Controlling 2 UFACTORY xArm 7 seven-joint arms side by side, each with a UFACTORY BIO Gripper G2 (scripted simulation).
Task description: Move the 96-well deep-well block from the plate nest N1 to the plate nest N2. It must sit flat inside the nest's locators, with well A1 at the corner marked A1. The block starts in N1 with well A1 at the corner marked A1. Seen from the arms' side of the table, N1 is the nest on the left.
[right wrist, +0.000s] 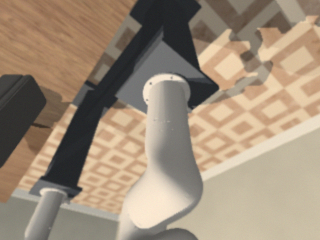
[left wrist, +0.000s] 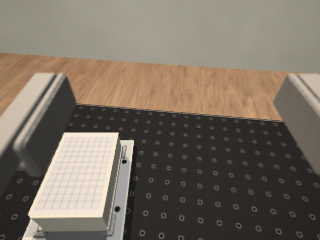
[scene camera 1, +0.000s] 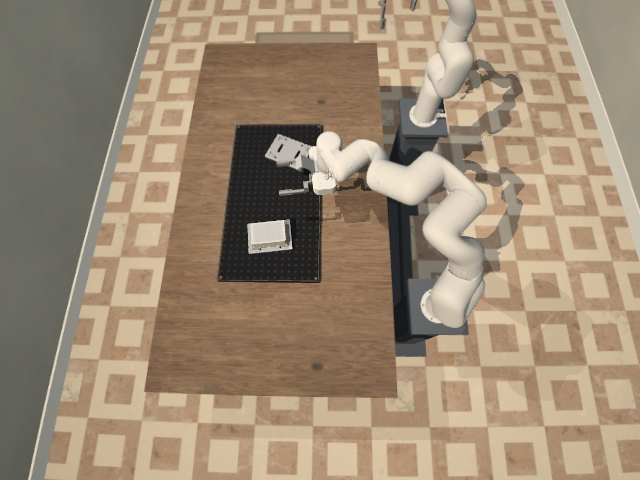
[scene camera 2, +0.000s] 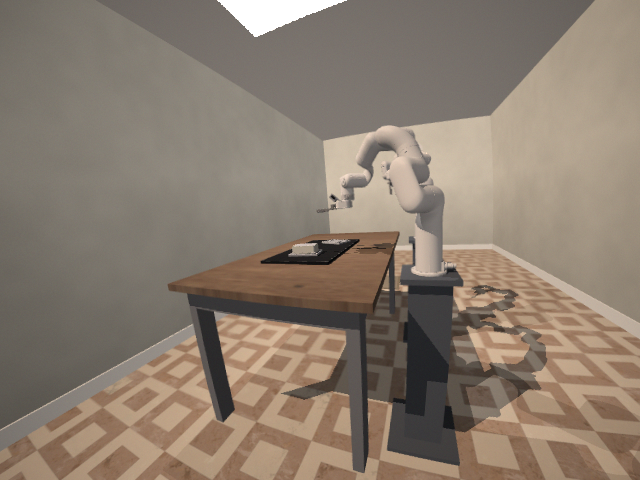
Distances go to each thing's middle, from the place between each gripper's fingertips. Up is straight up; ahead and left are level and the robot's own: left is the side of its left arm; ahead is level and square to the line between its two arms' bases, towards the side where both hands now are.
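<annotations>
There is a white deep-well block (scene camera 1: 265, 234), and my left hand is 70 mm short of it, 130 mm to the right of it and 200 mm above it. As for my right gripper, I see that it is 300 mm above the block, 460 mm short of it and 790 mm to the right of it.
</annotations>
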